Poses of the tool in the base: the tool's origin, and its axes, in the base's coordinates. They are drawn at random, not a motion.
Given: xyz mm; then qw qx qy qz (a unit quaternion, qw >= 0).
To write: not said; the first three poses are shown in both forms.
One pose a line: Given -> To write
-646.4 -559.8 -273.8 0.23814 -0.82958 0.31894 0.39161 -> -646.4 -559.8 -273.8 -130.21 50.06 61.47
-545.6 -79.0 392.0 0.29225 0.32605 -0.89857 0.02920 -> -545.6 -79.0 392.0 49.78 -137.19 4.46
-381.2 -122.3 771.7 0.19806 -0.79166 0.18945 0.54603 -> -381.2 -122.3 771.7 -126.93 30.37 87.54
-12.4 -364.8 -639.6 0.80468 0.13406 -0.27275 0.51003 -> -12.4 -364.8 -639.6 16.45 -33.46 62.57
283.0 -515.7 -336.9 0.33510 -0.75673 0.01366 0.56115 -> 283.0 -515.7 -336.9 -113.12 2.04 83.88
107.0 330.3 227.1 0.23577 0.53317 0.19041 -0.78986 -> 107.0 330.3 227.1 83.79 29.92 -124.13
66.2 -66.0 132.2 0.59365 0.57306 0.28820 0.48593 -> 66.2 -66.0 132.2 76.32 38.38 64.71
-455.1 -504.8 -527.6 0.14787 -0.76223 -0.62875 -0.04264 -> -455.1 -504.8 -527.6 -125.62 -103.62 -7.03
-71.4 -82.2 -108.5 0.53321 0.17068 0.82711 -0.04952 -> -71.4 -82.2 -108.5 23.31 112.98 -6.76
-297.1 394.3 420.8 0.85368 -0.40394 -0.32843 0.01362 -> -297.1 394.3 420.8 -48.69 -39.59 1.64
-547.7 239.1 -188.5 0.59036 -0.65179 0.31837 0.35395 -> -547.7 239.1 -188.5 -86.92 42.46 47.20
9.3 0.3 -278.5 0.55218 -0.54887 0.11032 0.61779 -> 9.3 0.3 -278.5 -74.37 14.95 83.71
